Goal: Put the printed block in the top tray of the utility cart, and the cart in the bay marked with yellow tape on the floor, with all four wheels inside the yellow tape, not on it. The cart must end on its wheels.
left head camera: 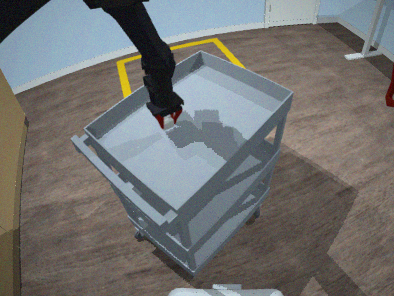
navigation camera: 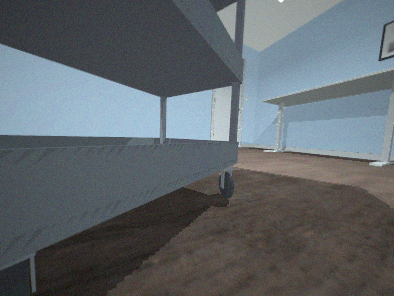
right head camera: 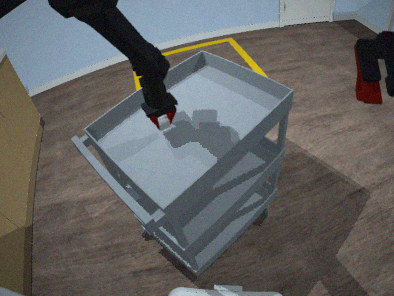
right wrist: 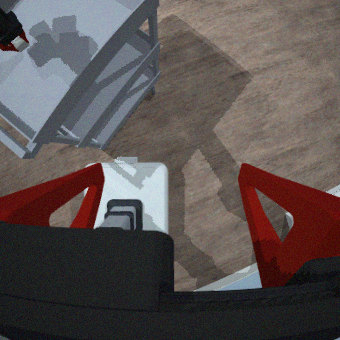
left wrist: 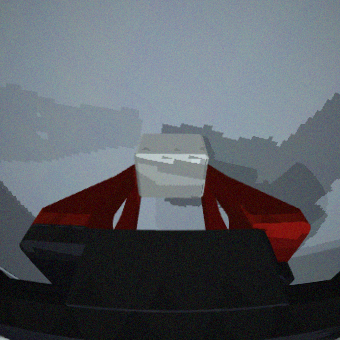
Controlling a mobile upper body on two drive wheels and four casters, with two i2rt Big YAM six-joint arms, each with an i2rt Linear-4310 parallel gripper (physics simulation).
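Observation:
My left gripper (left head camera: 170, 124) (right head camera: 163, 123) (left wrist: 170, 169) is shut on the pale printed block (left wrist: 171, 167) and holds it low over the top tray (left head camera: 135, 170) (right head camera: 140, 165); I cannot tell whether the block touches the tray floor. The grey three-tier cart (left head camera: 281, 130) (right head camera: 283, 130) (right wrist: 75, 95) (navigation camera: 120, 170) stands upright, turned at an angle, its handle at the left. The yellow tape (left head camera: 230, 53) (right head camera: 247, 57) shows behind it, partly hidden by cart and arm. The wheels in view stand on this side of the tape. My right gripper (right wrist: 170, 170) is open and empty, to the cart's right.
A tan cabinet (left head camera: 10, 165) (right head camera: 17, 175) stands at the left. A blue wall and a white door (left head camera: 291, 12) (right head camera: 306, 11) are behind the bay. A white-legged table (navigation camera: 340, 87) stands at the right. My white base (left head camera: 225, 292) (right wrist: 155, 190) is close to the cart's near side.

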